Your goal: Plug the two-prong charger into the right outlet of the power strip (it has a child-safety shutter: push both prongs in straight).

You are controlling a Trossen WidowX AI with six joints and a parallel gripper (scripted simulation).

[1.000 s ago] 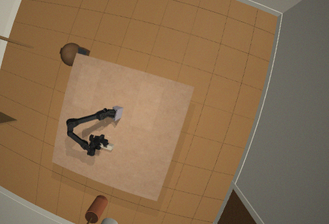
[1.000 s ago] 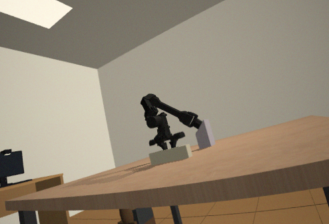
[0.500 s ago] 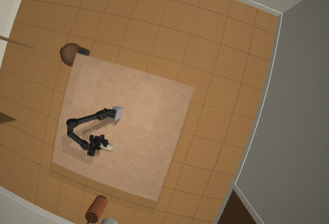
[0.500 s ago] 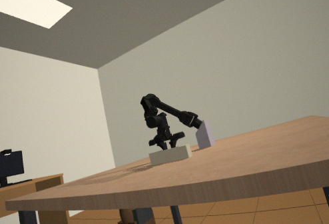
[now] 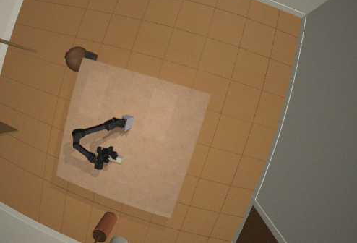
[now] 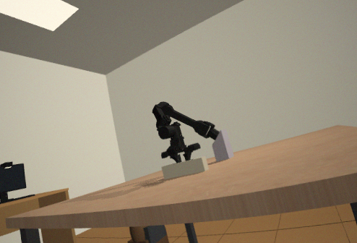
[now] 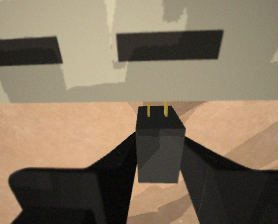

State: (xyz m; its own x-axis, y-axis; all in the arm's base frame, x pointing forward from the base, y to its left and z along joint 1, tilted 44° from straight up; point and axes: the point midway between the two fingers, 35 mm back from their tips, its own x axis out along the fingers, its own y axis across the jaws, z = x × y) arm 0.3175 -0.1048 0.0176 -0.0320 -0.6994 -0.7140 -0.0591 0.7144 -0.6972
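Right now the dark charger is 20 mm ahead of my gripper tip and 10 mm above it.
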